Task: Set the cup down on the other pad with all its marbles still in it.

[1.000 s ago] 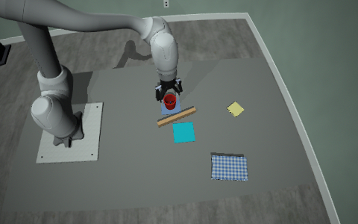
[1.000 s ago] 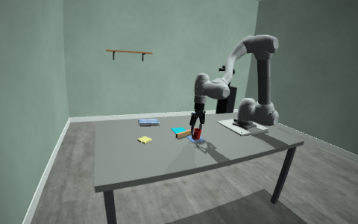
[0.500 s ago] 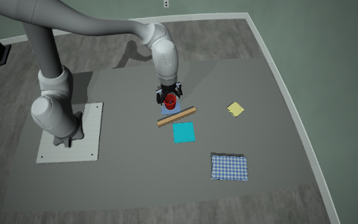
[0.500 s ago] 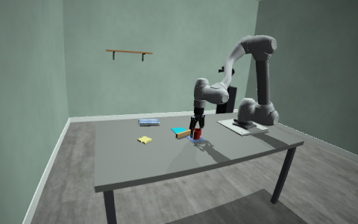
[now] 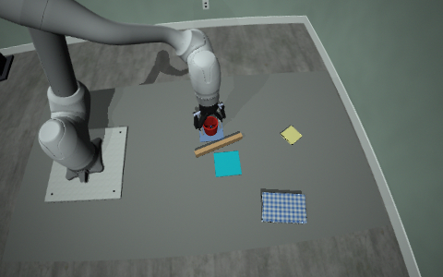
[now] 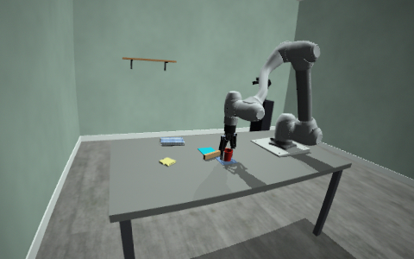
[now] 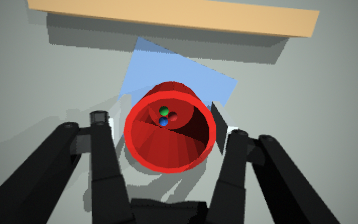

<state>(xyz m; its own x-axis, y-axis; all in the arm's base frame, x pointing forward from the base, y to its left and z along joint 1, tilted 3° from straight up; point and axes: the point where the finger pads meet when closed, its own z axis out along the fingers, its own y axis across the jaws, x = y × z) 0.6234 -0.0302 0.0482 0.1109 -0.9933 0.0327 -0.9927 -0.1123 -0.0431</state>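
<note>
My hand is 2 cm above the red cup. Round my hand: wooden rail: 1 cm ahead, 9 cm to the right, 3 cm below.
</note>
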